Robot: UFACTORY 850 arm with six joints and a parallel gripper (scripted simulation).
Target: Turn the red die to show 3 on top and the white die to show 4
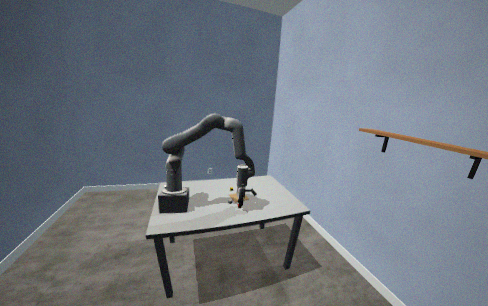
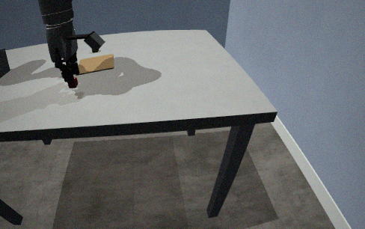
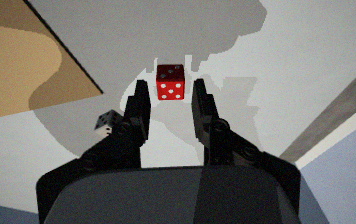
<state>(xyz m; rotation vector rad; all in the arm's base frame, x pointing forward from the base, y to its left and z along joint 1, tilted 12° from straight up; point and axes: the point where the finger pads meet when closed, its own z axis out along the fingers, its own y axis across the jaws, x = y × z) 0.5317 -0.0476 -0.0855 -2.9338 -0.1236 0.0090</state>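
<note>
The red die is 40 mm below my hand. The rest, counted from my hand: tan mat (160 mm to the left, 50 mm below, 10 mm ahead); then white die (80 mm behind, 70 mm to the left, 40 mm below); then yellow die (290 mm to the left, 40 mm below, 40 mm behind).
</note>
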